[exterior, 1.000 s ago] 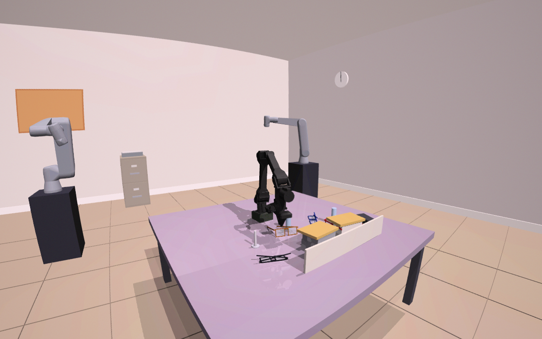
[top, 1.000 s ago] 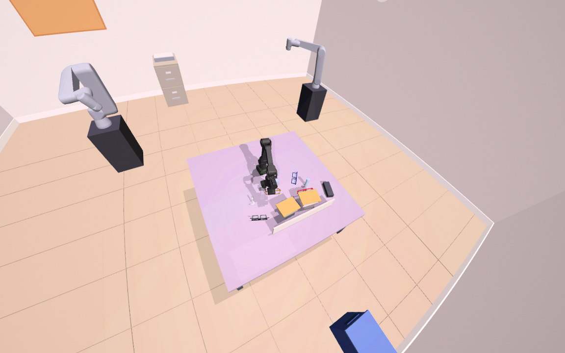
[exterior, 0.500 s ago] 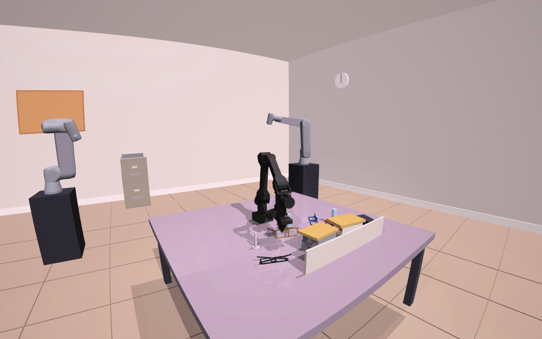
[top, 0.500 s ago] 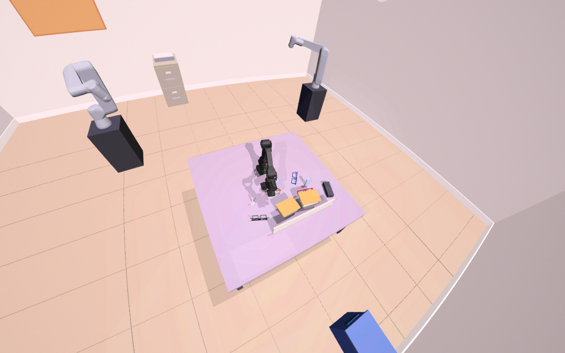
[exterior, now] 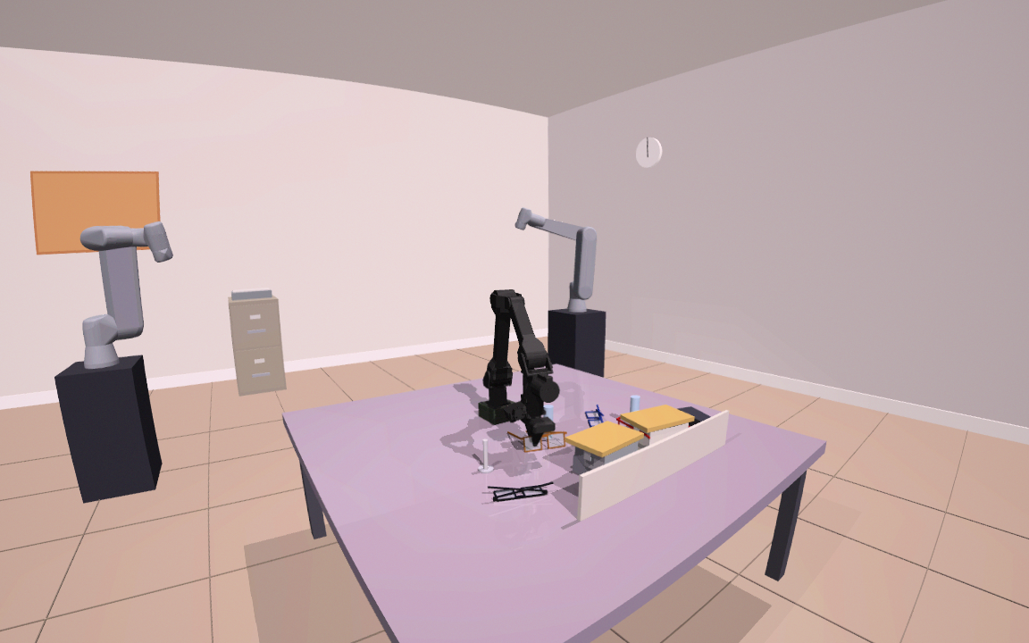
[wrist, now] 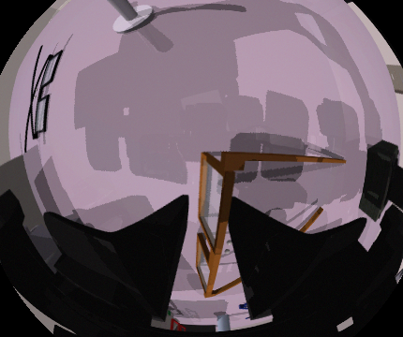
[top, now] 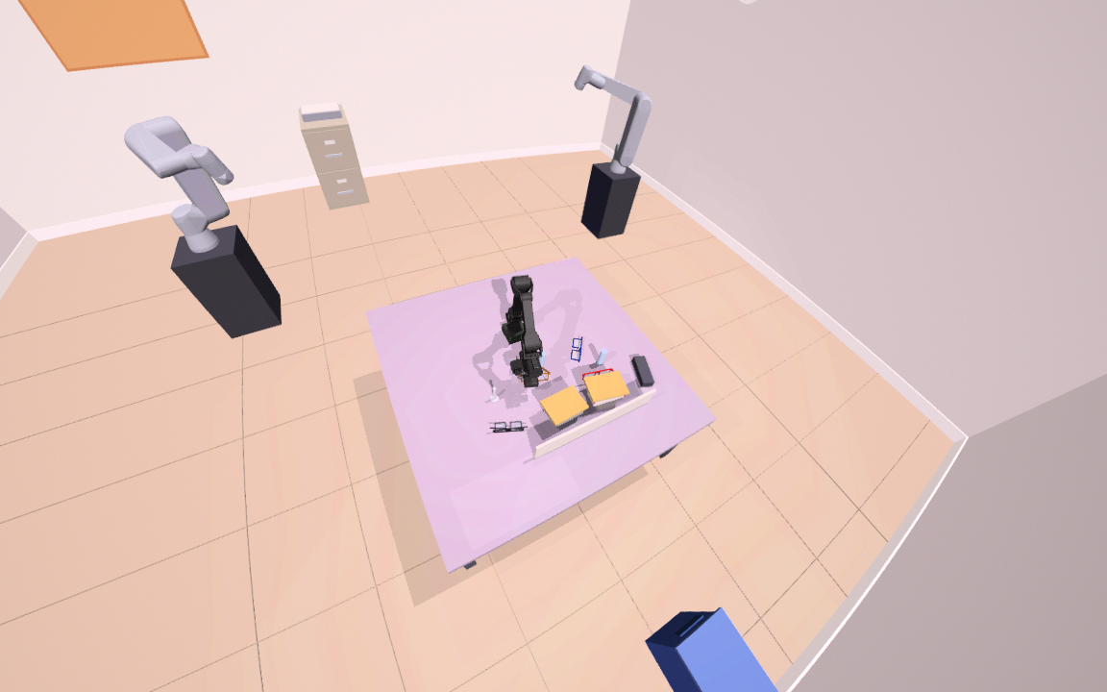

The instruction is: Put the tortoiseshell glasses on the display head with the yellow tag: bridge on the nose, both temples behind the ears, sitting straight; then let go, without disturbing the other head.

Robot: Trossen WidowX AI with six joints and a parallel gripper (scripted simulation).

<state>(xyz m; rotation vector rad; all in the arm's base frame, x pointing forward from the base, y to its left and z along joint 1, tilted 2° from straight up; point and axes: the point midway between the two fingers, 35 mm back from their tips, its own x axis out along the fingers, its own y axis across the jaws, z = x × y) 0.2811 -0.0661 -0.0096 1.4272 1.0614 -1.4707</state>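
Right now my gripper tip is 17 cm to the left of the post and 2 cm short of it. Also, from my gripper tip: white board (34 cm ahead, 16 cm to the left, 3 cm above); black case (54 cm to the left, 20 cm ahead).
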